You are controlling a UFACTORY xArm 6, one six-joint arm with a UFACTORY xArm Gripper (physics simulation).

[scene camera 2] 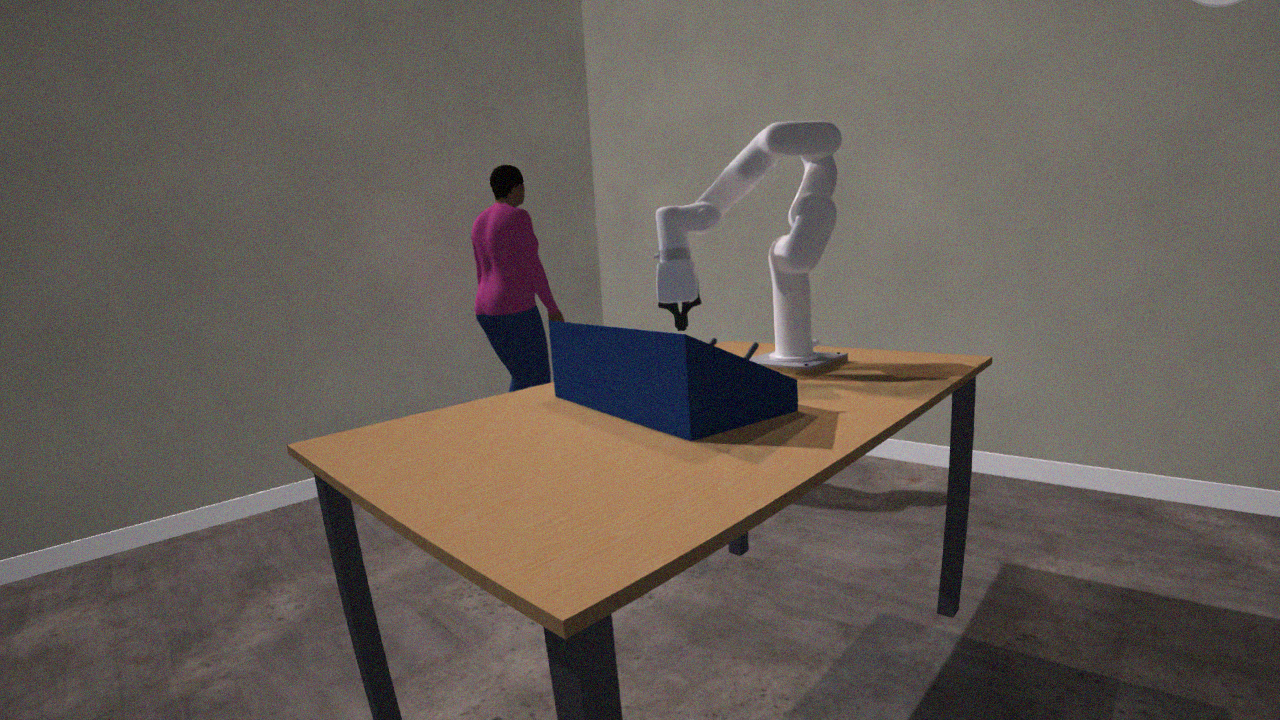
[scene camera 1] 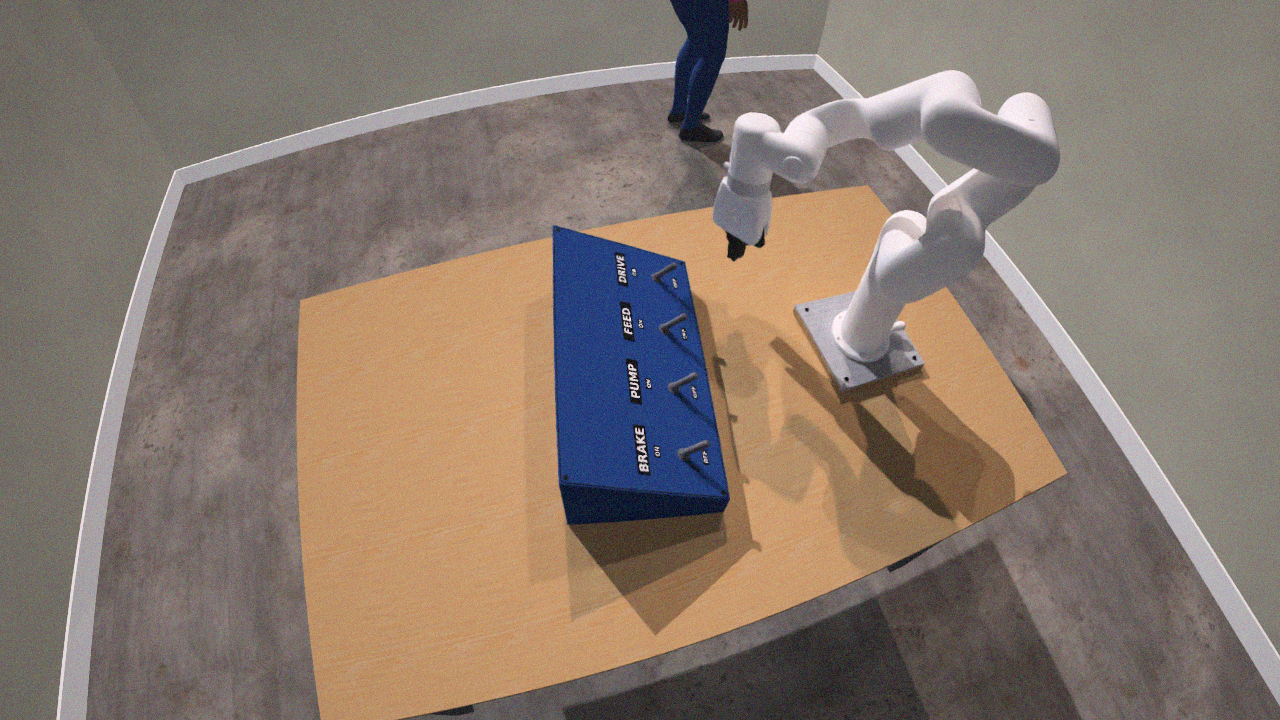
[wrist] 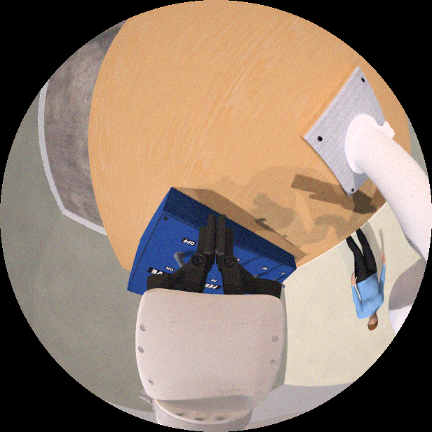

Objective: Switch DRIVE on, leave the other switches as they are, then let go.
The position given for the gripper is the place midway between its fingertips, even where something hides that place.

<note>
In view: the gripper [scene camera 1: 735, 256] and a blue switch panel [scene camera 1: 622, 426].
The gripper also shows in scene camera 2 [scene camera 2: 682, 330] and in the wrist view [wrist: 216, 222]. The blue switch panel shows as well in scene camera 2 [scene camera 2: 674, 383] and in the wrist view [wrist: 172, 232].
</note>
